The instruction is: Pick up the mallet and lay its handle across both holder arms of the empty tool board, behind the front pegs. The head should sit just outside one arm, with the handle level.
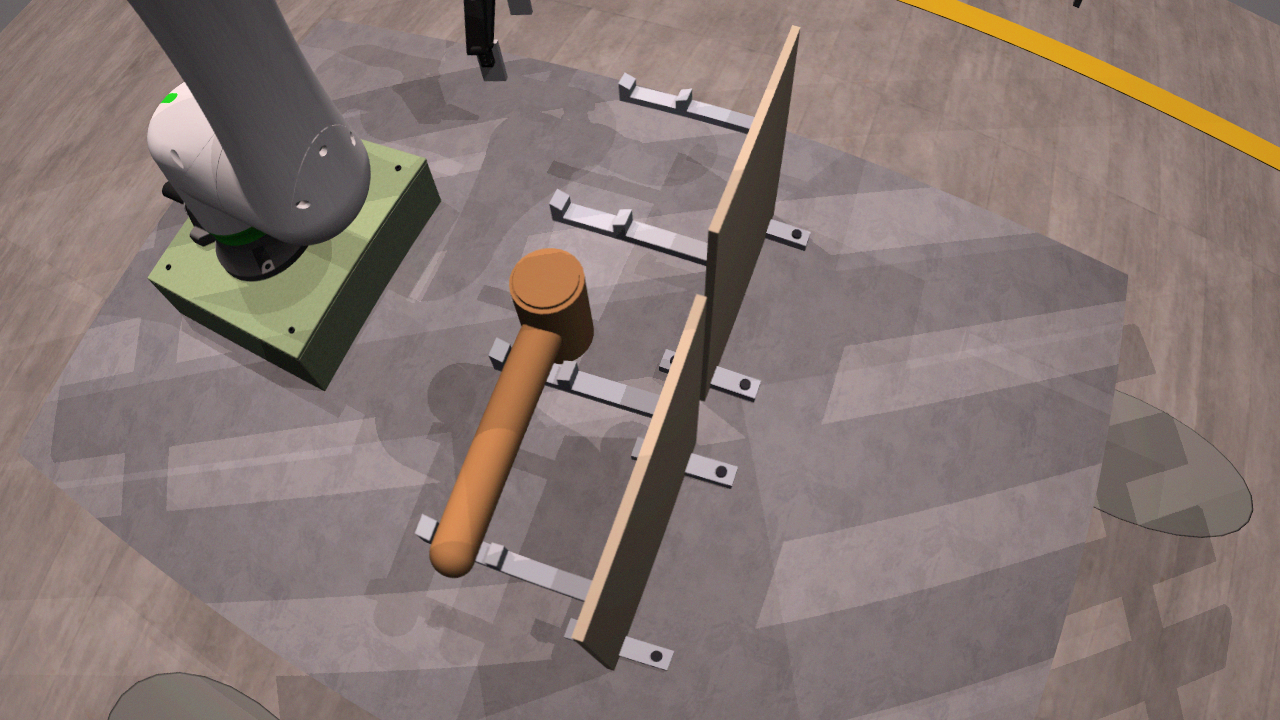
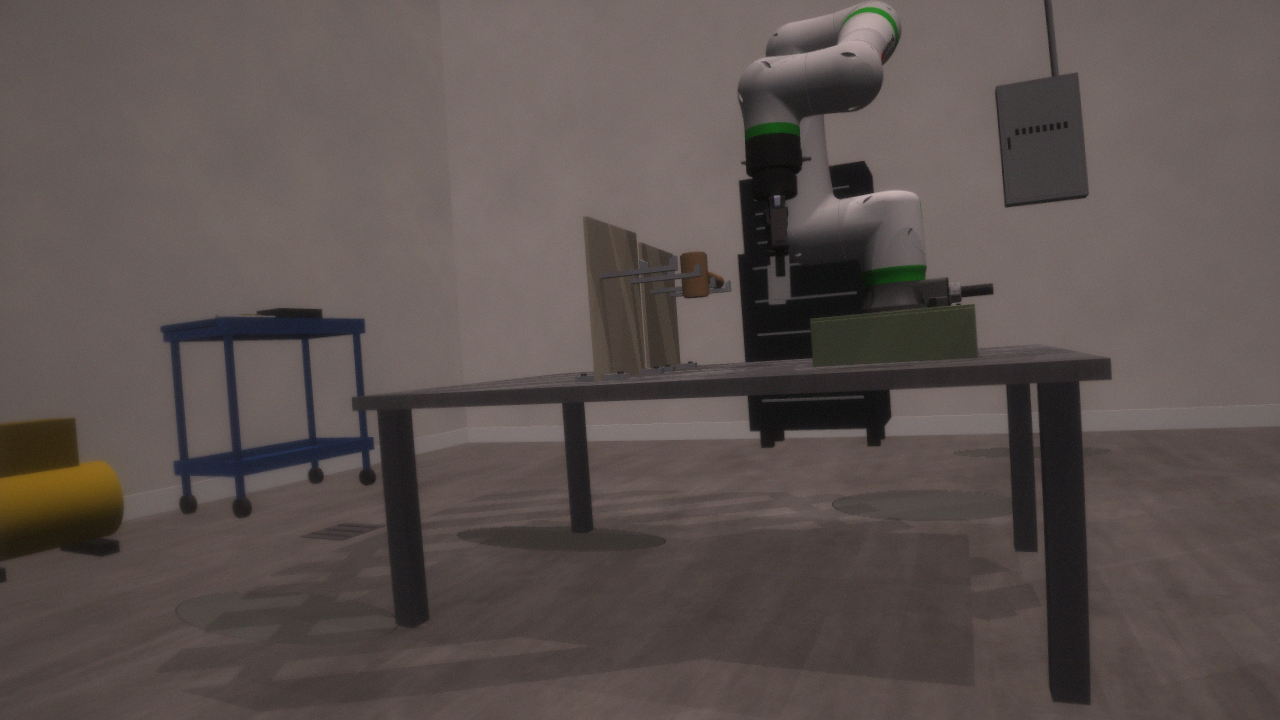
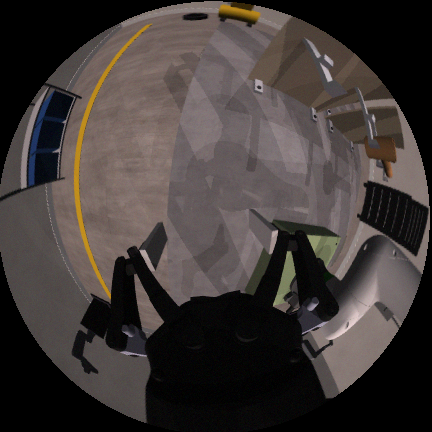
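Where they show: gripper, fingertip midpoint: point(image 1: 509, 44) point(image 2: 779, 302) point(image 3: 206, 224); arm's base, link origin: point(image 2: 897, 312).
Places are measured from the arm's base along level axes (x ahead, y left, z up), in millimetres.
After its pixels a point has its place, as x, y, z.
Observation:
The orange-brown mallet point(image 1: 503, 429) point(image 2: 694, 274) point(image 3: 381, 149) lies with its handle across the two arms of the occupied tool board point(image 1: 648, 519) {589, -143, 97} point(image 3: 390, 122), behind the front pegs. Its head is just outside one arm, on the side towards the other board. The empty tool board point(image 1: 756, 197) {557, 180, 105} point(image 2: 617, 313) {548, 189, 42} point(image 3: 285, 55) stands beside it with two bare holder arms, one near the mallet head point(image 1: 662, 237) {498, 91, 121} and one farther away point(image 1: 716, 110) {484, 260, 121}. My gripper point(image 1: 506, 35) {160, 362, 24} point(image 2: 778, 291) {160, 362, 24} point(image 3: 206, 224) {160, 362, 24} is open and empty, pointing down, well away from the mallet and off the empty board's arm ends.
The arm stands on a green base block point(image 1: 358, 295) {150, -13, -48} point(image 2: 895, 334) {-8, 167, -44} point(image 3: 282, 275) {20, 129, -1} on the grey table point(image 1: 939, 429) {828, 119, -95} point(image 2: 537, 394) {591, 454, -107}, in front of the boards. Bolted feet stick out under both boards. A blue cart point(image 2: 268, 328) and a black drawer cabinet point(image 2: 814, 411) point(image 3: 392, 215) stand beyond the table.

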